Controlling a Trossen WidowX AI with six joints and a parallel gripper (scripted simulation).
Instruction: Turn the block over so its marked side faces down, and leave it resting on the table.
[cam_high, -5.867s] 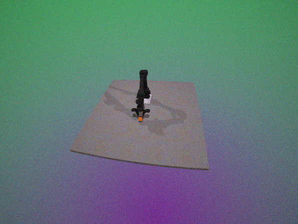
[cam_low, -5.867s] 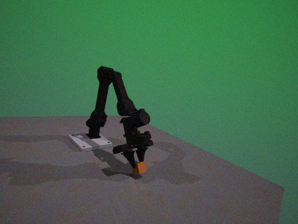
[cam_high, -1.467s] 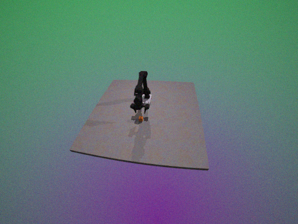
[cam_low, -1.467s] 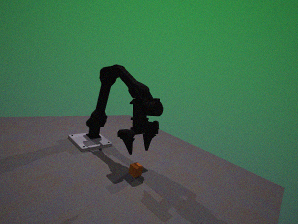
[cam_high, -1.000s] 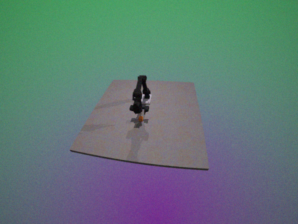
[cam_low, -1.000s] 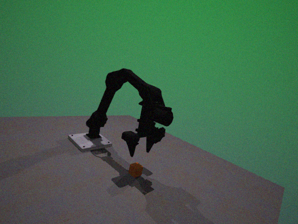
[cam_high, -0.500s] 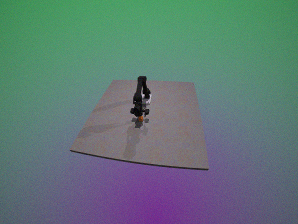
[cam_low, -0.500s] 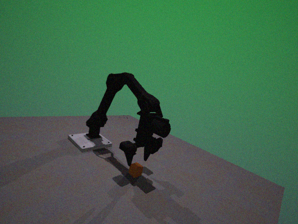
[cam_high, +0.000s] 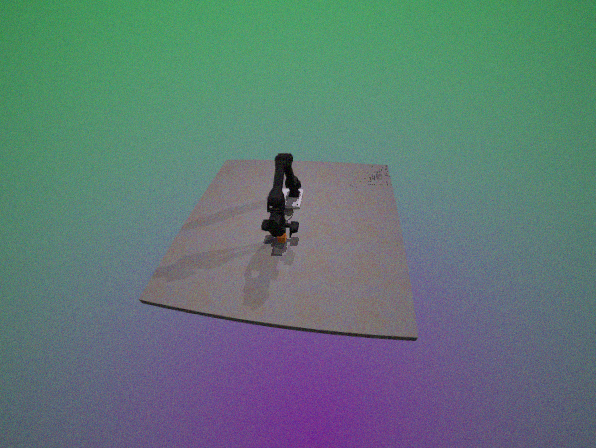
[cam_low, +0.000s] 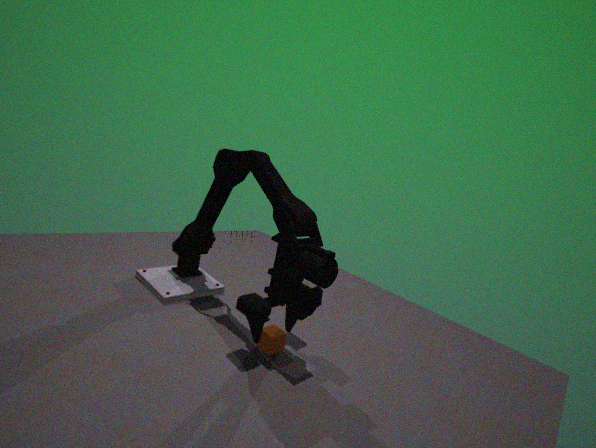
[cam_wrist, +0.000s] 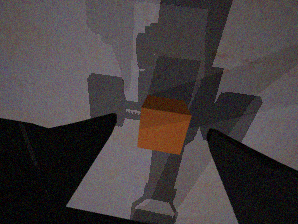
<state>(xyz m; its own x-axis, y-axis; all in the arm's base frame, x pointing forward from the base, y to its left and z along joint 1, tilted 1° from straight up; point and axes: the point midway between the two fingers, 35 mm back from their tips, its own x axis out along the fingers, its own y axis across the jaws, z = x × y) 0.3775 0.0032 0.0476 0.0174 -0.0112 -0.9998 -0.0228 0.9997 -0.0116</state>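
Now: the orange block 1 cm below my gripper tip and 1 cm behind it.
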